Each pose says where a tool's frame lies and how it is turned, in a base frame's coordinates. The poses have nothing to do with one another.
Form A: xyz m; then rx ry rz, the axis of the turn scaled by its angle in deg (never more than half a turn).
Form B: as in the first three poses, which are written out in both.
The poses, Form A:
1: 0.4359, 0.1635, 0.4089, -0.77, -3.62, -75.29
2: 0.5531, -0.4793, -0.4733, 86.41, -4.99, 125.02
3: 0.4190, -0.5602, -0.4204, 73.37, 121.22, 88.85
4: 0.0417, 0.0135, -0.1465, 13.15, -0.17, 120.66
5: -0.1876, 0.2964, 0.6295, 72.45, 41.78, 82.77
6: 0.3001, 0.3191, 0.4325, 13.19, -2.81, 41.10
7: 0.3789, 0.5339, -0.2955, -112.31, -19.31, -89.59
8: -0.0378, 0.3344, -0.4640, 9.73, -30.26, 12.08
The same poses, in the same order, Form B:
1: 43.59, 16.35, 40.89, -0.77, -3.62, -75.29
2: 55.31, -47.93, -47.33, 86.41, -4.99, 125.02
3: 41.90, -56.02, -42.04, 73.37, 121.22, 88.85
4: 4.17, 1.35, -14.65, 13.15, -0.17, 120.66
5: -18.76, 29.64, 62.95, 72.45, 41.78, 82.77
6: 30.01, 31.91, 43.25, 13.19, -2.81, 41.10
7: 37.89, 53.39, -29.55, -112.31, -19.31, -89.59
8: -3.78, 33.44, -46.40, 9.73, -30.26, 12.08
